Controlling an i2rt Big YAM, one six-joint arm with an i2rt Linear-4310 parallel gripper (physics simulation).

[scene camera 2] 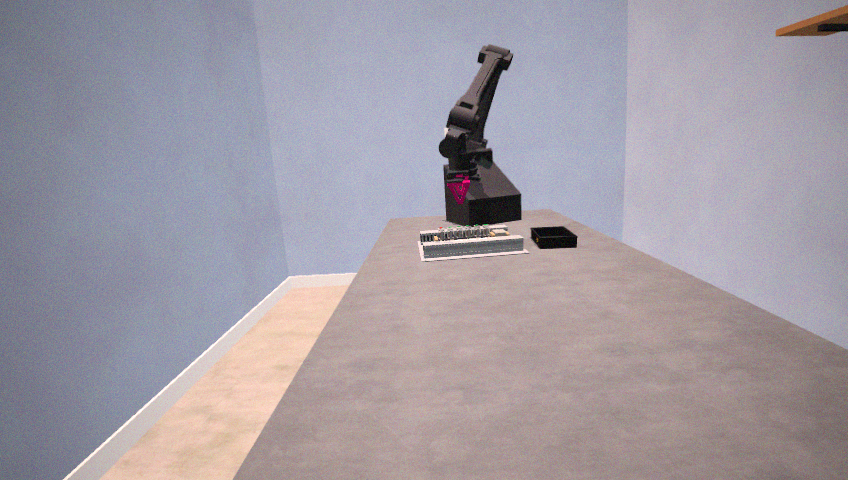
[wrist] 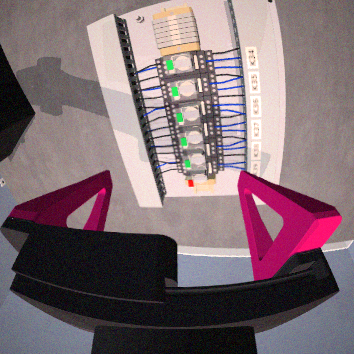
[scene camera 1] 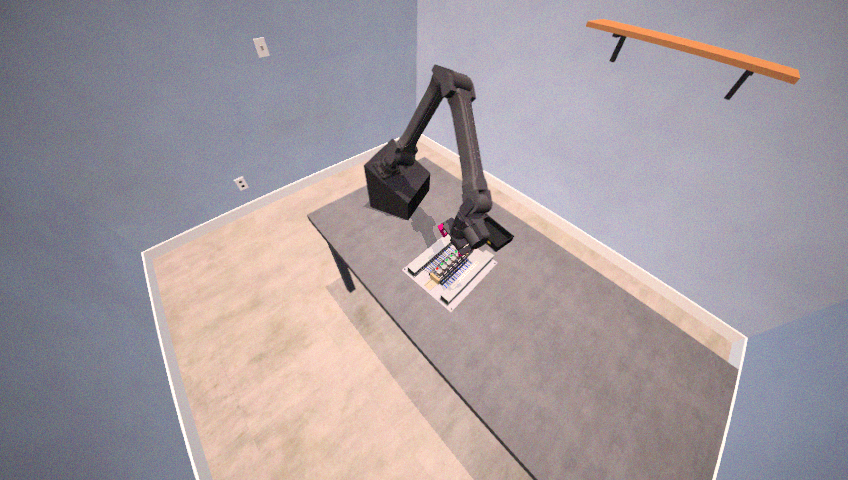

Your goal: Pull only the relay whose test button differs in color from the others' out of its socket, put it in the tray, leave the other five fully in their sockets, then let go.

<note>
I see my gripper (wrist: 174, 177) and a white panel (scene camera 1: 423, 277).
</note>
